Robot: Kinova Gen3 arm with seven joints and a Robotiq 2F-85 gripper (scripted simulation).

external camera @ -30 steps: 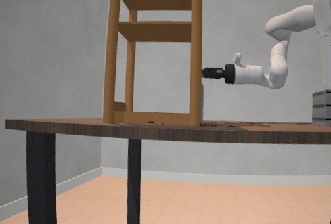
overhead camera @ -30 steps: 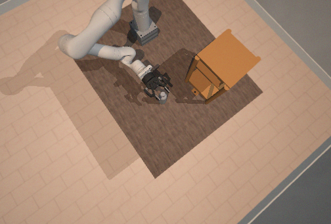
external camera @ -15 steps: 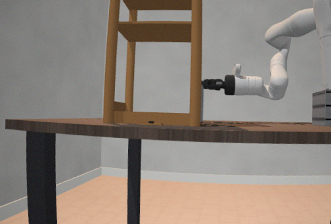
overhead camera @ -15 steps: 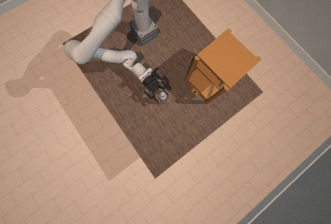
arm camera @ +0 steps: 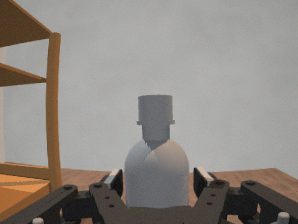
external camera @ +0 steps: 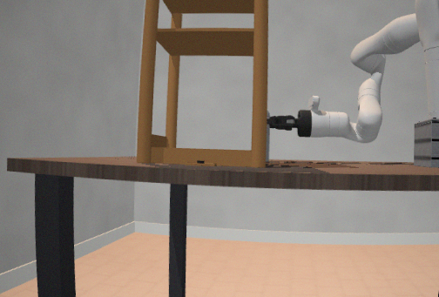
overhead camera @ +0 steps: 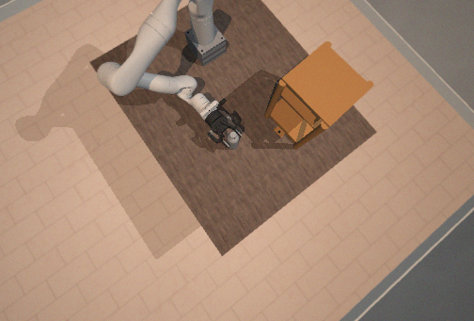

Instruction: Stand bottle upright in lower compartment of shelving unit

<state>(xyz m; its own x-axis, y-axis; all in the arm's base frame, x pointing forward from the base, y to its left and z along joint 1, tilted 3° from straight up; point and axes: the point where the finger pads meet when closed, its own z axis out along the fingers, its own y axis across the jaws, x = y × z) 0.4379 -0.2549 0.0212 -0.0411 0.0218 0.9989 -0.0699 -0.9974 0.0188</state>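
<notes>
The grey bottle is 10 mm above my hand. Also, from my hand: orange shelving unit 130 mm ahead, 320 mm to the left, 70 mm above.
</notes>
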